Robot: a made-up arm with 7 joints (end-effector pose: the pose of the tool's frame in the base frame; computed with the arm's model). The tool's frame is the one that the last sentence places. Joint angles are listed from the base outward.
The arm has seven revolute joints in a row. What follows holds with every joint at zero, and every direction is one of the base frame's.
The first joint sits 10 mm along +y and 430 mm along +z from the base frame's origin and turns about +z.
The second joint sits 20 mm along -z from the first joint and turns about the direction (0, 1, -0.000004).
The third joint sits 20 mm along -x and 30 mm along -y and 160 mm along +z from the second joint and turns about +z.
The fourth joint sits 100 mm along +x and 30 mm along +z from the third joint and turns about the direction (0, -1, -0.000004).
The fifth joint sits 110 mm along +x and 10 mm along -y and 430 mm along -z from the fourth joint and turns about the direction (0, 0.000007, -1).
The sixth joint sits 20 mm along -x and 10 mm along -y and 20 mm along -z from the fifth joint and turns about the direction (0, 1, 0.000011).
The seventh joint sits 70 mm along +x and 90 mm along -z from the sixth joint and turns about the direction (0, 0.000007, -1).
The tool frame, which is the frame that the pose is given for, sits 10 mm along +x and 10 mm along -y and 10 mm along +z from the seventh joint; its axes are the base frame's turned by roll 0.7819, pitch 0.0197 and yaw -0.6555 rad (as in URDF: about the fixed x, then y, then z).
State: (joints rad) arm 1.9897 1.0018 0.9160 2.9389 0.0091 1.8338 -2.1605
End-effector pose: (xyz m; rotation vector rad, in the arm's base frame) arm -0.3758 0.5327 0.6828 -0.5061 -0.8831 -1.8558
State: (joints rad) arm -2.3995 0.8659 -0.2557 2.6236 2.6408 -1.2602 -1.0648
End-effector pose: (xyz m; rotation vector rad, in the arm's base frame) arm -0.5108 -0.2692 0.5953 1.3548 1.0059 0.7493
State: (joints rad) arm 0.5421 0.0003 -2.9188 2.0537 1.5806 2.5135 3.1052
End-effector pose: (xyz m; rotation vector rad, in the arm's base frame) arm -0.2322 -0.3933 0.8934 -0.0959 -0.5090 1.4274
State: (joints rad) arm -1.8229 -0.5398 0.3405 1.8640 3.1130 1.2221 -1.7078
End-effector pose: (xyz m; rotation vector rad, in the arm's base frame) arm 0.1028 -0.2065 1.1265 0.9701 -2.3925 1.6527
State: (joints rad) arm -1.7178 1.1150 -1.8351 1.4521 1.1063 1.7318 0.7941
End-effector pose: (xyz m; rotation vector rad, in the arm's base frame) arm -0.6451 -0.0016 0.5774 0.6531 0.5660 1.2298
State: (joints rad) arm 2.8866 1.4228 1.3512 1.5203 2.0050 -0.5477 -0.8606
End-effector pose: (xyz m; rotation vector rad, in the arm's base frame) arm -0.3760 -0.4225 0.2513 -0.0371 1.0066 0.9185
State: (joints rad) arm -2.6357 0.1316 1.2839 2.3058 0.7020 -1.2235 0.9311
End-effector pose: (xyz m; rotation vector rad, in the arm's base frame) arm -0.0739 -0.3035 0.9681 -0.2619 1.8985 -1.1598
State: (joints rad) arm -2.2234 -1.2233 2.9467 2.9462 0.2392 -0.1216 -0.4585
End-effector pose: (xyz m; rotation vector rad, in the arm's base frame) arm 0.4395 0.5590 0.6235 1.5693 -1.3998 1.0983
